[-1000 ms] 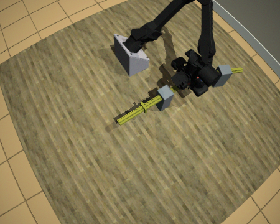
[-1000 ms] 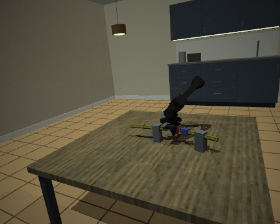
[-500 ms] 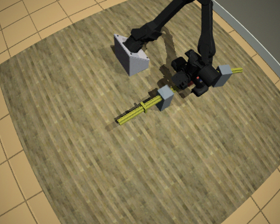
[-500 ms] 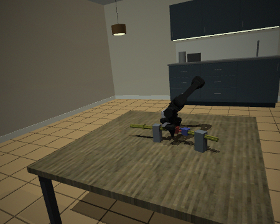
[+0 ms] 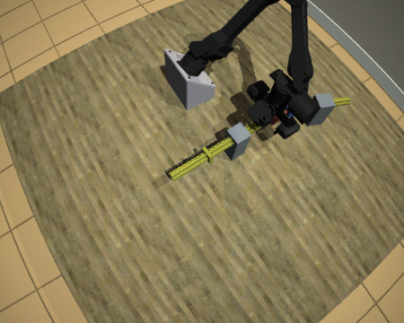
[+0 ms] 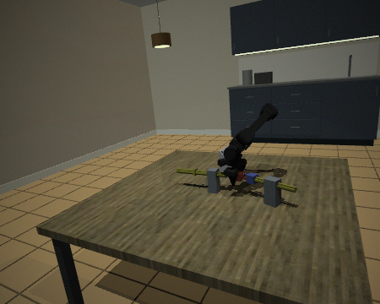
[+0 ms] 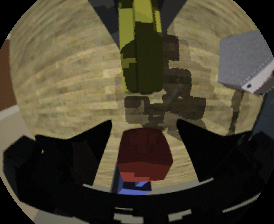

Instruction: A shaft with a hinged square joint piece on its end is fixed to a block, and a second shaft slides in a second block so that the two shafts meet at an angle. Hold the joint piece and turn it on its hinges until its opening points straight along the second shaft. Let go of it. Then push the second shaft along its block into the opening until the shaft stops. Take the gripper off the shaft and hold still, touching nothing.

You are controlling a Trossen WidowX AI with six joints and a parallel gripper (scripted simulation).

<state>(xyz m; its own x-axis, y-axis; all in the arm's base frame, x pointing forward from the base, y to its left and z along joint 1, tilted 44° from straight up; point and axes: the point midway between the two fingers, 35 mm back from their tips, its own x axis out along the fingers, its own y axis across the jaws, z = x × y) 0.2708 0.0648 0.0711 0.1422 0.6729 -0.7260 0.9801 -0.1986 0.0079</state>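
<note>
The red joint piece lies 1 cm ahead of my gripper tip, 2 cm to the left of it and 4 cm above it.
</note>
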